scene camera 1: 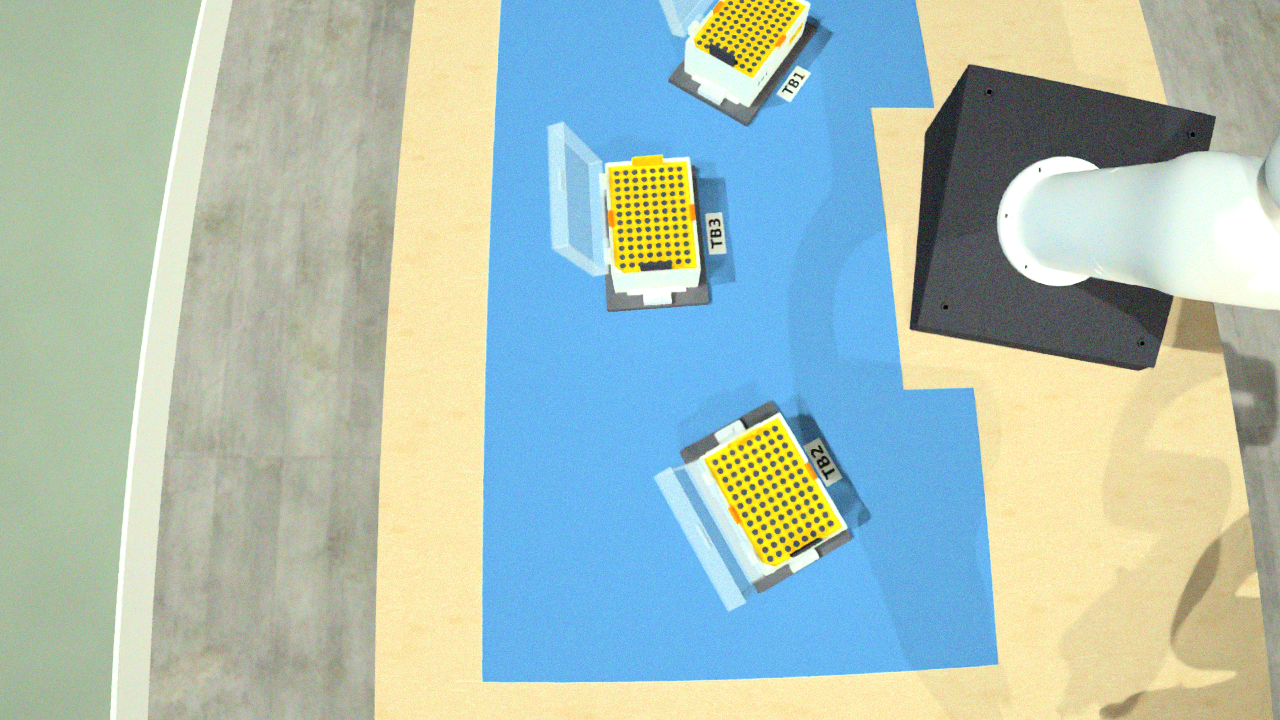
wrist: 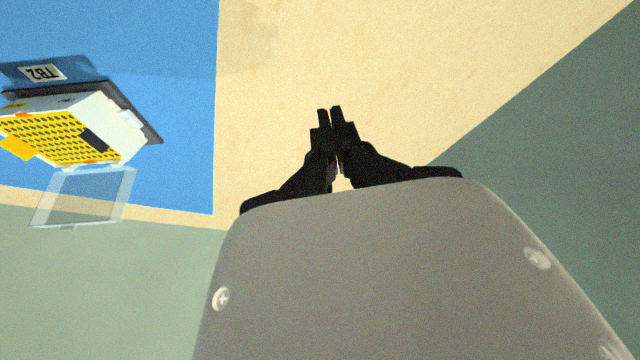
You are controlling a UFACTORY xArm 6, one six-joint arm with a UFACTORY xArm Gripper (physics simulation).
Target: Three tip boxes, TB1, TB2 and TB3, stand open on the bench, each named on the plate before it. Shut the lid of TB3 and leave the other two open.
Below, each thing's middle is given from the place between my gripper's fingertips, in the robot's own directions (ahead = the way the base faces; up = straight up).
Labels:
Now: the name plate (scene camera 1: 714, 221) 53 cm to the right of my hand, 32 cm ahead of it and 16 cm below it.

